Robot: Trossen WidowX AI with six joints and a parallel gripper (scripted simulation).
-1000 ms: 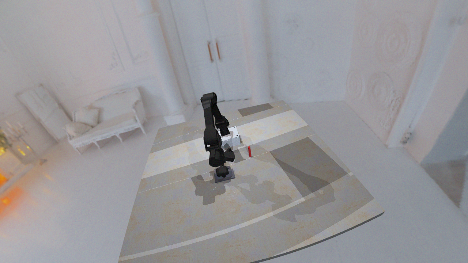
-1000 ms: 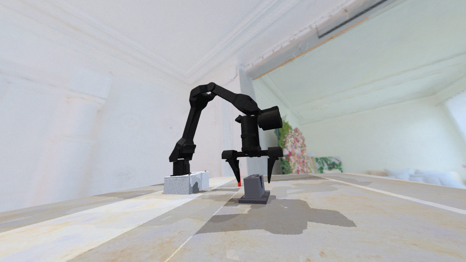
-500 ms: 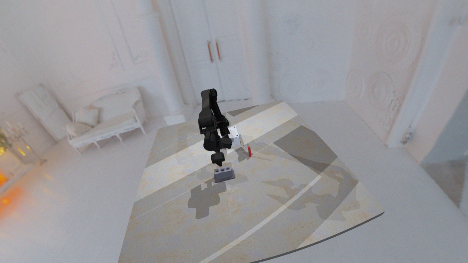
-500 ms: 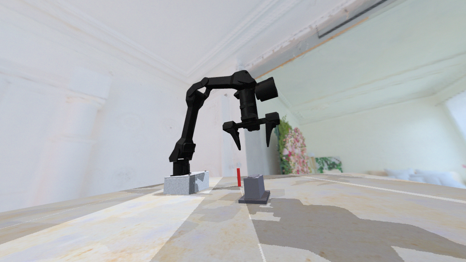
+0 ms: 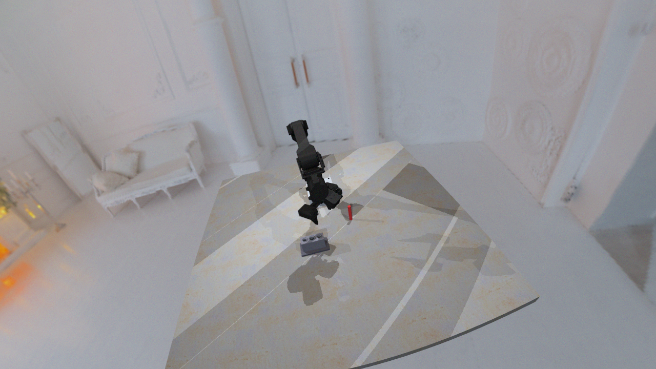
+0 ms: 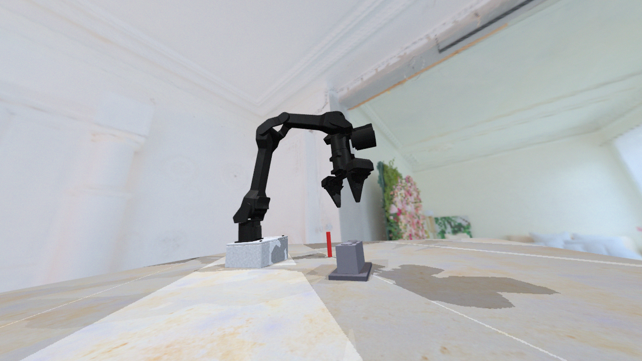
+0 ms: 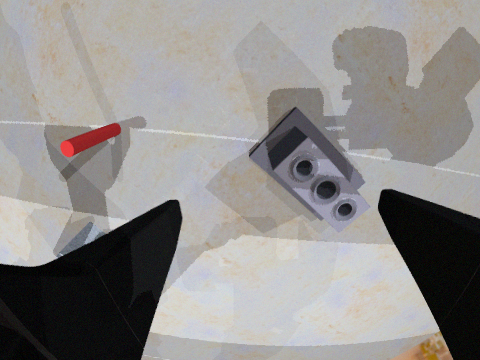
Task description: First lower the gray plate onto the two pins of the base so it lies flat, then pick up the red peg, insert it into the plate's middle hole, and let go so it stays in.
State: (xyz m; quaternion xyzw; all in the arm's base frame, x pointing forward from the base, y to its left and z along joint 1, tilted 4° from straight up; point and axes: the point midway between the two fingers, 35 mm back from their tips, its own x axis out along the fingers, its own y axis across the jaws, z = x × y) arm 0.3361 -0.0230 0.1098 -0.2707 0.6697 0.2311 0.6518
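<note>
The red peg is 9 cm behind my gripper tip, 13 cm to the left of it and 11 cm below it. Round my gripper tip: base (7 cm to the right, 14 cm below); then gray plate (7 cm to the right, 10 cm below).
</note>
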